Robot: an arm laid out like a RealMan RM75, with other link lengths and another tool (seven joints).
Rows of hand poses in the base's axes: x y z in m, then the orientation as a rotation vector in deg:
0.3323, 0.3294, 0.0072, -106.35, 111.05, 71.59
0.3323, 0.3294, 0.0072, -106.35, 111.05, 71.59
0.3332, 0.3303, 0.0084, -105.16, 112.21, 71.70
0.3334, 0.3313, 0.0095, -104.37, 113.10, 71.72
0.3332, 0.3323, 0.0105, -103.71, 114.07, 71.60
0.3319, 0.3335, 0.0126, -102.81, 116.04, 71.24
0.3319, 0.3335, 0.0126, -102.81, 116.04, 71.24
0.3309, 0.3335, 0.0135, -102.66, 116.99, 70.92
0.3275, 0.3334, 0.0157, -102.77, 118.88, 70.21
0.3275, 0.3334, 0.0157, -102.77, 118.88, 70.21
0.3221, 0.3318, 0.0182, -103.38, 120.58, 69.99
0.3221, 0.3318, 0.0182, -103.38, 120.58, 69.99
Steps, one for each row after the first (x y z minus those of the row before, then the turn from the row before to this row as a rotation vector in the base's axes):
0.0000, 0.0000, 0.0000, 0.00, 0.00, 0.00
0.0009, 0.0009, 0.0012, -0.25, 0.50, -0.98
0.0002, 0.0010, 0.0011, -0.26, 0.35, -0.67
-0.0002, 0.0010, 0.0010, -0.40, 0.32, -0.62
-0.0013, 0.0012, 0.0021, -1.03, 0.62, -0.97
0.0000, 0.0000, 0.0000, 0.00, 0.00, 0.00
-0.0010, 0.0000, 0.0009, -0.64, 0.24, -0.30
-0.0034, -0.0001, 0.0022, -1.46, 0.48, -0.32
0.0000, 0.0000, 0.0000, 0.00, 0.00, 0.00
-0.0054, -0.0016, 0.0025, -1.41, 0.78, 0.17
0.0000, 0.0000, 0.0000, 0.00, 0.00, 0.00

